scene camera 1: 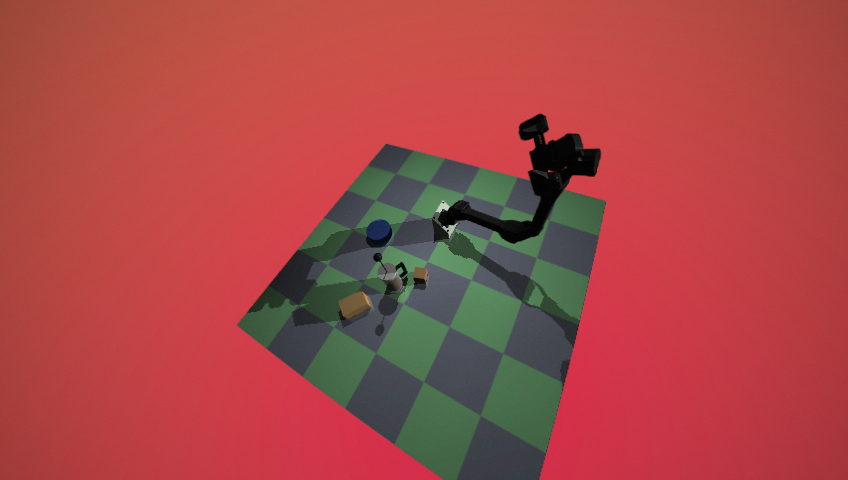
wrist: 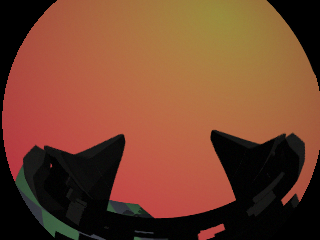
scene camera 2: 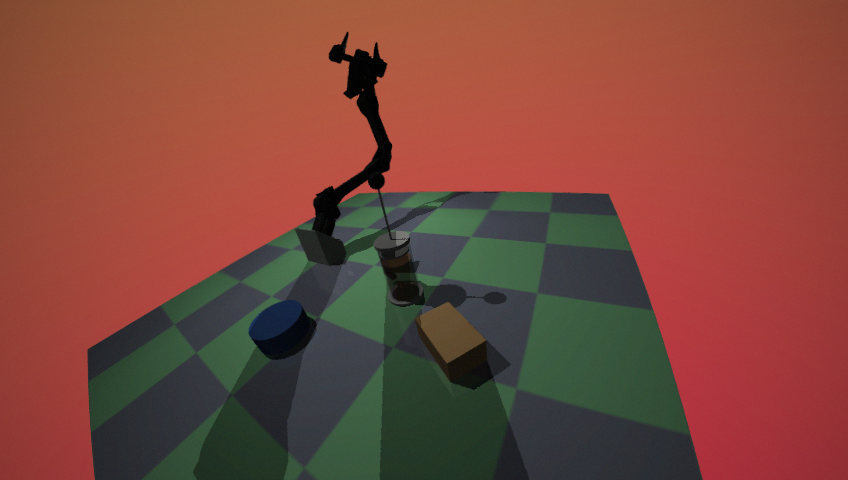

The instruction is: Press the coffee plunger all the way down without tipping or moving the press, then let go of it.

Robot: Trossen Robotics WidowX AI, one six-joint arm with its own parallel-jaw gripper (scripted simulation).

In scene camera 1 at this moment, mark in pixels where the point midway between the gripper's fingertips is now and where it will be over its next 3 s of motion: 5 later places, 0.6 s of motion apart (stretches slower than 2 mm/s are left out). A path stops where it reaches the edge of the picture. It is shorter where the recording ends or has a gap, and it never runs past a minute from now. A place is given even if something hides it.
My gripper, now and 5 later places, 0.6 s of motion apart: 525,151; 474,149; 388,200; 378,244; 379,252; 376,258
